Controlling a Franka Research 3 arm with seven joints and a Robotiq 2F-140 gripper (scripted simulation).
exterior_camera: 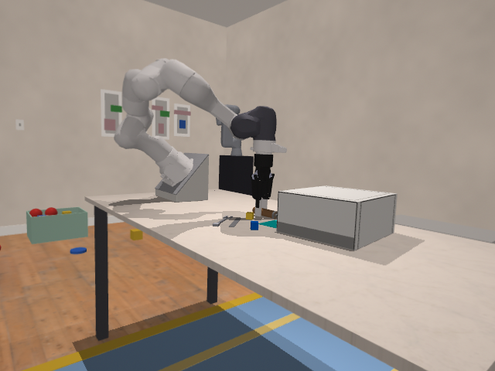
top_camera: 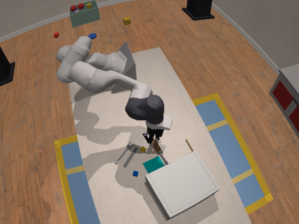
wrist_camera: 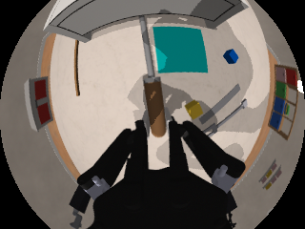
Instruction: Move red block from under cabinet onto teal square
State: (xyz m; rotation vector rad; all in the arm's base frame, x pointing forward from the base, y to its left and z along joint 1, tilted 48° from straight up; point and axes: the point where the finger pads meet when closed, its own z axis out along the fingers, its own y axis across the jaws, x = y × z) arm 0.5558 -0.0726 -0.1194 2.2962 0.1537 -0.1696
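Now: hand 7 cm to the left of the yellow cube, 2 cm short of it and 2 cm above it. Round my hand: long hooked tool 16 cm ahead, 2 cm below, 1 cm to the right; flat grey bar 16 cm to the right, 4 cm below, 3 cm ahead; teal square 14 cm ahead, 5 cm to the right, 4 cm below.
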